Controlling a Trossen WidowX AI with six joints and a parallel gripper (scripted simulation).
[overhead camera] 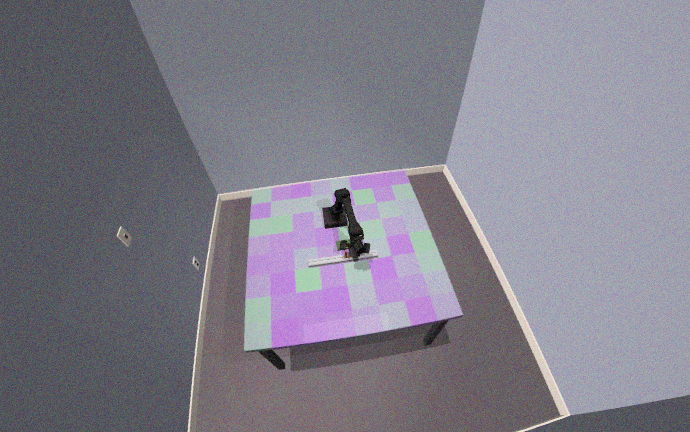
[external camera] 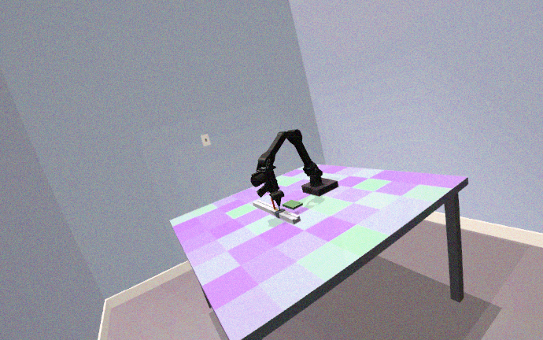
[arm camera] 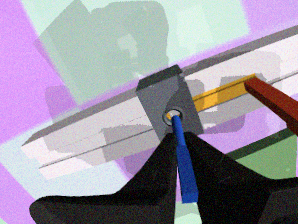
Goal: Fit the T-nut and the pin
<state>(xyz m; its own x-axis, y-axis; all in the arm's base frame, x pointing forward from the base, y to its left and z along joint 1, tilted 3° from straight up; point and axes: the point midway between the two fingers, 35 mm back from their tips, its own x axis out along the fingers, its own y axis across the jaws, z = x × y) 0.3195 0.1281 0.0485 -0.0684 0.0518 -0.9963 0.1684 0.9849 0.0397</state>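
The green tray lies 120 mm behind my gripper tip, 50 mm to the right of it and 50 mm below it. Round my gripper tip: blue pin right at my gripper tip.
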